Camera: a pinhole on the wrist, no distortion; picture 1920 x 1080 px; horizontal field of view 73.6 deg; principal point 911.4 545.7 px. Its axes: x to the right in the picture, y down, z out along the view. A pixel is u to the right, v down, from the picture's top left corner.
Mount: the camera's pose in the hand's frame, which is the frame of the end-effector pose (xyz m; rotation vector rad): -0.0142 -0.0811 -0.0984 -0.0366 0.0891 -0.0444
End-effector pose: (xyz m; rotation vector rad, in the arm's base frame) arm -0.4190 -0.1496 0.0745 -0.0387 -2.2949 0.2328
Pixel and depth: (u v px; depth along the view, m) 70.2 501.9 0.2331
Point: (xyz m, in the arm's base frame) -0.4269 -0.2601 -0.1156
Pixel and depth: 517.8 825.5 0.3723
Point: -0.5654 -0.1846 -0.1782
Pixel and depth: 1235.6 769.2 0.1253
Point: -0.4529 -0.2055 0.0915
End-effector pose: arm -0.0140 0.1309 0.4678 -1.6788 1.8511 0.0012
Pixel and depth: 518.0 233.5 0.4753
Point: 0.3138 0.3653 0.2777
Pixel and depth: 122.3 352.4 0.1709
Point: 0.1072 0.2396 0.4873
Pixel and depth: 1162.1 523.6 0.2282
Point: 0.1130 0.1212 0.3772
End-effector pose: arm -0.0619 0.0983 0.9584 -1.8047 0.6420 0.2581
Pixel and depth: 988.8 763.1 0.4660
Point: 0.0310 0.4142 0.8012
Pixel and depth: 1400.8 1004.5 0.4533
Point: 0.1067 0.3288 0.6787
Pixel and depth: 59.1 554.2 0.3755
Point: -0.1791 0.4542 1.0140
